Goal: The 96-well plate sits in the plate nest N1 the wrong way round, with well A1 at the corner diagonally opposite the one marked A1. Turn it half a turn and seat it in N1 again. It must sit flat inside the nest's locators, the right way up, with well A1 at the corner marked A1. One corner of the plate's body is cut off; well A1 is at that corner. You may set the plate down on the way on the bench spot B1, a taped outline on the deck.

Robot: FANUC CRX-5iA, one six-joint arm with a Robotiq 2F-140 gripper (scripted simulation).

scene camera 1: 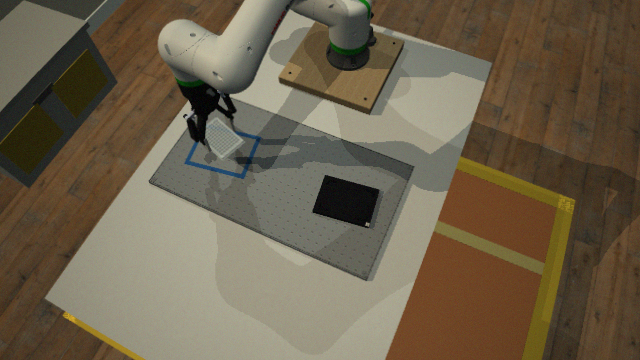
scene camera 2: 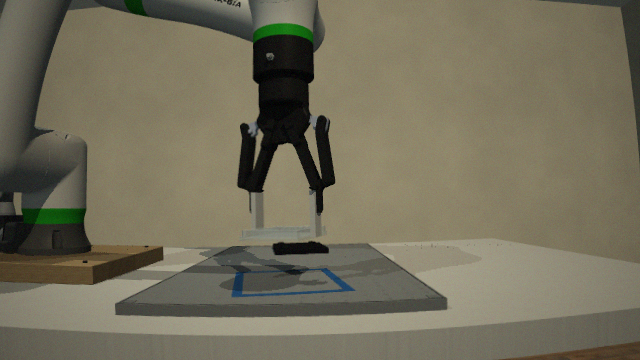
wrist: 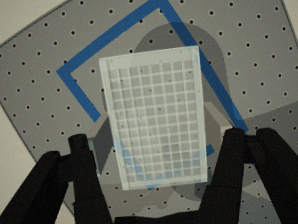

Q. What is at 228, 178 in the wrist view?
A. My gripper.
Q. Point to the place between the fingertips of my gripper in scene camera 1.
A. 220, 139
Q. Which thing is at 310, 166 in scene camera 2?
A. My gripper.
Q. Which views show the 96-well plate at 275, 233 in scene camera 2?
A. Scene camera 1, scene camera 2 and the wrist view: all of them.
